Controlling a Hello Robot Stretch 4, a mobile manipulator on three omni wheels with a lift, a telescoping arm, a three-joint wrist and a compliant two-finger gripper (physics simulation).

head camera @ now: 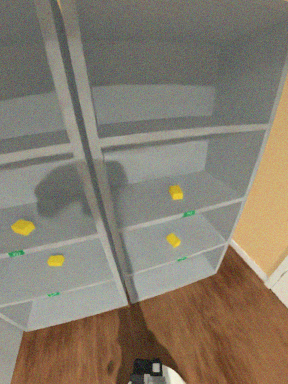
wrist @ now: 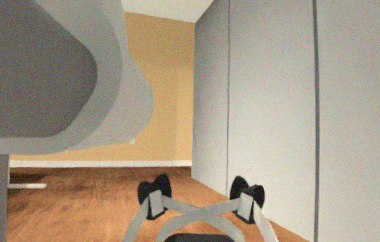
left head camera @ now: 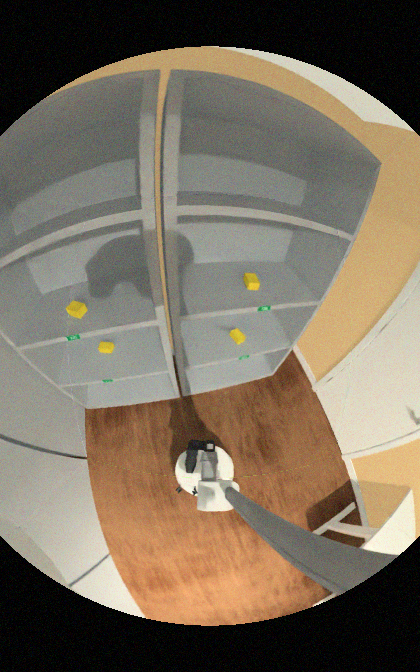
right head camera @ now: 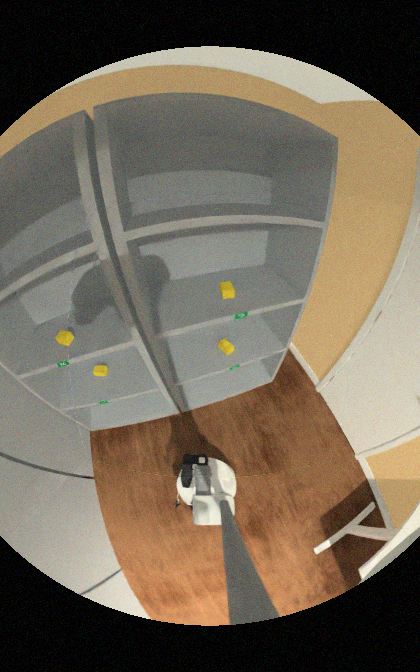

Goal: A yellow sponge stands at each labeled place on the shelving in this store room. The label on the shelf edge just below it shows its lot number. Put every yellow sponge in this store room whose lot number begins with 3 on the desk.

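Frame: origin at the robot's base, x back, y up, z left, level; centimetres.
Seen in the pictures: gripper, fingertip midpoint: point(wrist: 200, 189) point(right head camera: 183, 508).
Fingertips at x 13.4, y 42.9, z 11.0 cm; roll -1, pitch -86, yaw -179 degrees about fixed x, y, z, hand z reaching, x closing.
Note:
Pixels of each thing's middle, then the offset from my fingertips to it.
- upper right sponge at the middle of its body: point(right head camera: 226, 289) point(head camera: 175, 192) dx -107.2, dy +55.7, dz -28.4 cm
- lower right sponge at the middle of its body: point(right head camera: 225, 346) point(head camera: 173, 240) dx -104.7, dy +10.0, dz -28.9 cm
- upper left sponge at the middle of its body: point(right head camera: 64, 337) point(head camera: 23, 227) dx -77.2, dy +55.7, dz +60.9 cm
- lower left sponge at the middle of its body: point(right head camera: 100, 370) point(head camera: 55, 260) dx -86.0, dy +10.0, dz +64.5 cm
Four shelf places show a yellow sponge above a green label: upper right sponge point(head camera: 176, 192) point(left head camera: 251, 281) point(right head camera: 227, 290), lower right sponge point(head camera: 173, 240) point(left head camera: 237, 336) point(right head camera: 226, 346), upper left sponge point(head camera: 23, 227) point(left head camera: 76, 309) point(right head camera: 65, 338) and lower left sponge point(head camera: 56, 260) point(left head camera: 106, 347) point(right head camera: 100, 370). The label digits are too blurred to read. My gripper point(wrist: 200, 189) is open and empty, low over the floor beside the grey wall panels and away from the shelving. Part of the white desk point(left head camera: 398, 530) point(right head camera: 394, 552) shows at the lower right of both side head views.
Two grey shelf units point(head camera: 182, 134) point(left head camera: 265, 214) point(right head camera: 225, 220) stand side by side ahead. Grey panels point(wrist: 270, 100) line the left side. A white door point(left head camera: 370, 390) is on the right. A white desk leg point(left head camera: 336, 517) point(right head camera: 345, 528) stands on the floor at the right.

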